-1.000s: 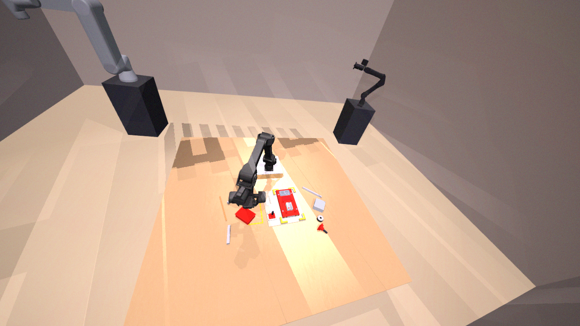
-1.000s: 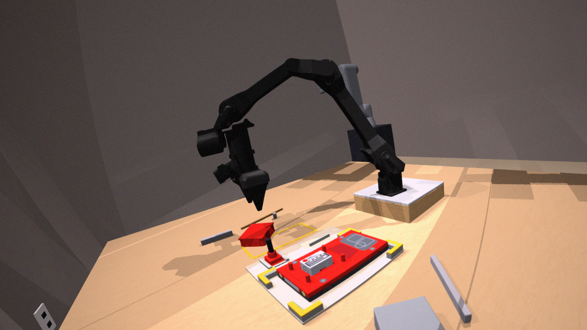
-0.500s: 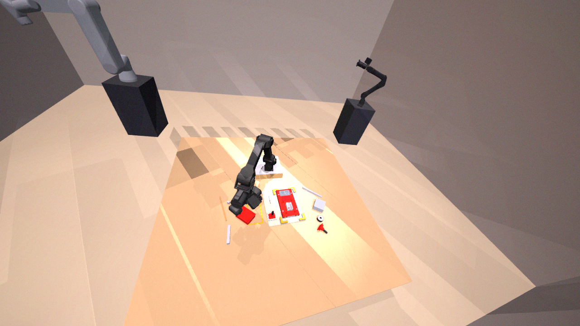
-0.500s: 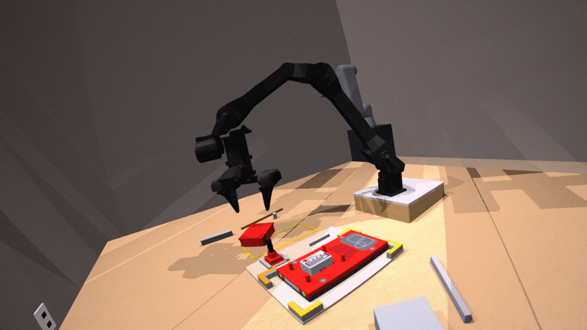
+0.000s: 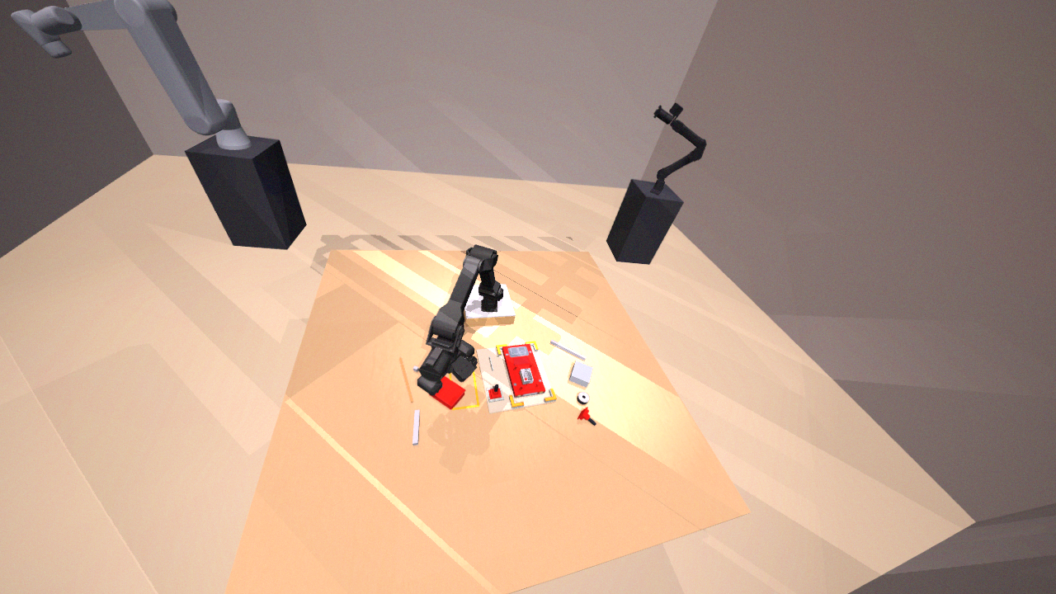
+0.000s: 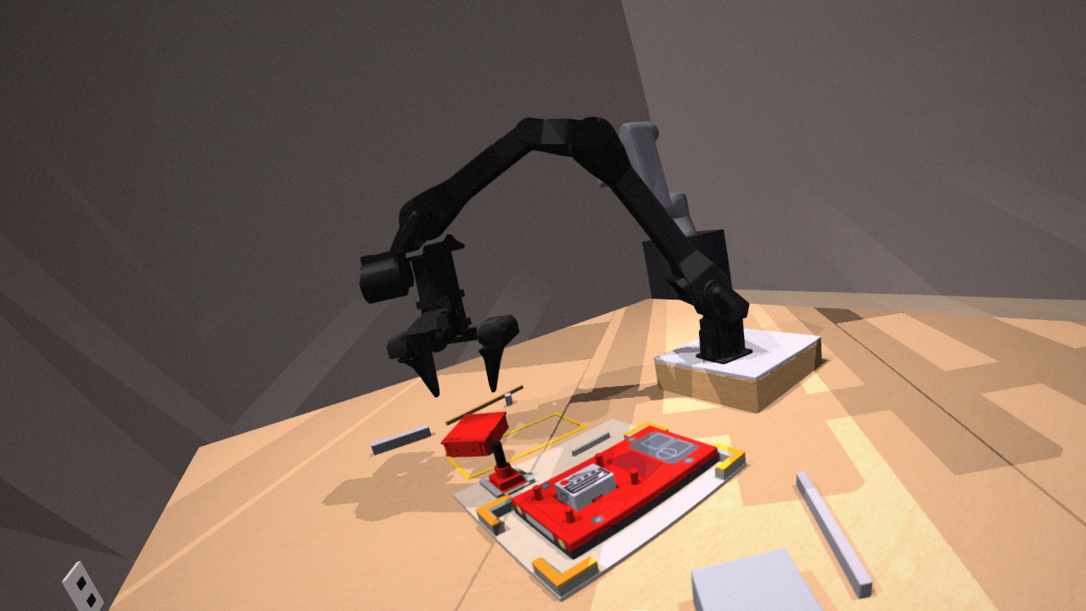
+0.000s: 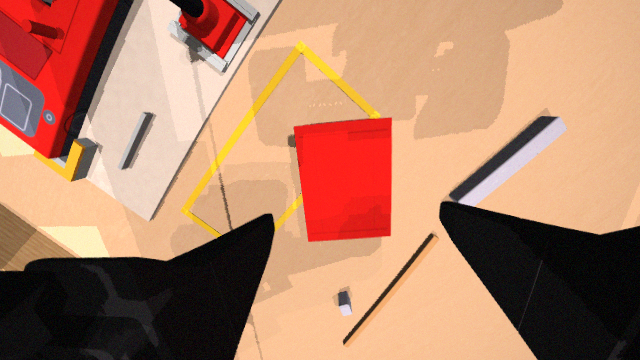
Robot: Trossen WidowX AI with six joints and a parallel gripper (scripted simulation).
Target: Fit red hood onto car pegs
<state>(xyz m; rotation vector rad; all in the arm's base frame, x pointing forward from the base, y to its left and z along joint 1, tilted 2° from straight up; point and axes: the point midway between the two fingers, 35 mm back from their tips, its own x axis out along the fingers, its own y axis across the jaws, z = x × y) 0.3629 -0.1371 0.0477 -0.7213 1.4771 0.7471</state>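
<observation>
My gripper tip is now 60 mm above the red hood. Also, from my gripper tip: thin wooden stick: 140 mm to the right, 70 mm below, 50 mm behind; then grey engine block: 270 mm to the left, 50 mm below, 50 mm behind.
</observation>
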